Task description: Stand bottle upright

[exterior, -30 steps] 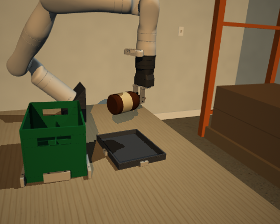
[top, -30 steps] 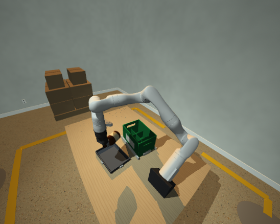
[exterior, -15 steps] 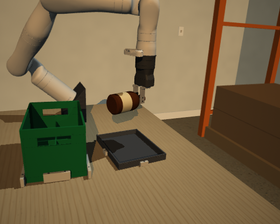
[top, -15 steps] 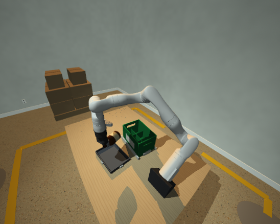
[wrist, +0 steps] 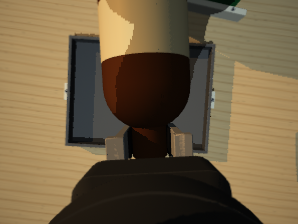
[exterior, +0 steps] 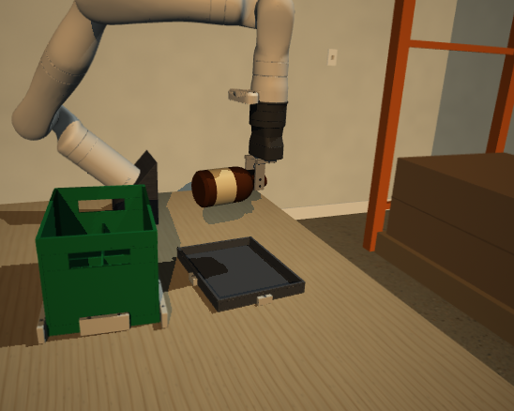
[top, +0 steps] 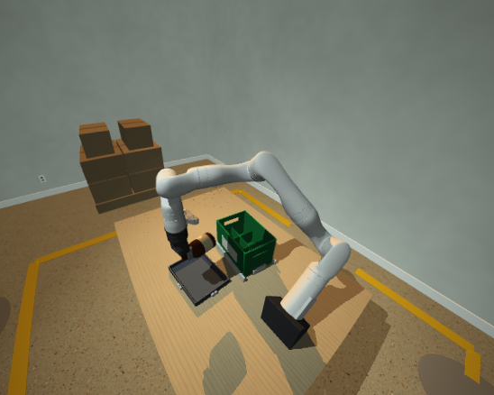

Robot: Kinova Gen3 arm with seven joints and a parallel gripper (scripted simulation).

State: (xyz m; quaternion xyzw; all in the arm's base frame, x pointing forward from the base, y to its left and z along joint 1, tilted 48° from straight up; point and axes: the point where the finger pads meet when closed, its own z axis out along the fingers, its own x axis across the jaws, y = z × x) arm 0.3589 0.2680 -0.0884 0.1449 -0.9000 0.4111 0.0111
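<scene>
Right now my hand is 5 cm to the left of the brown bottle, 1 cm short of it and 1 cm above it. The rest, counted from my hand: dark tray: 19 cm below, 4 cm to the right, 2 cm ahead; then green crate: 31 cm to the right, 12 cm below, 4 cm ahead.
</scene>
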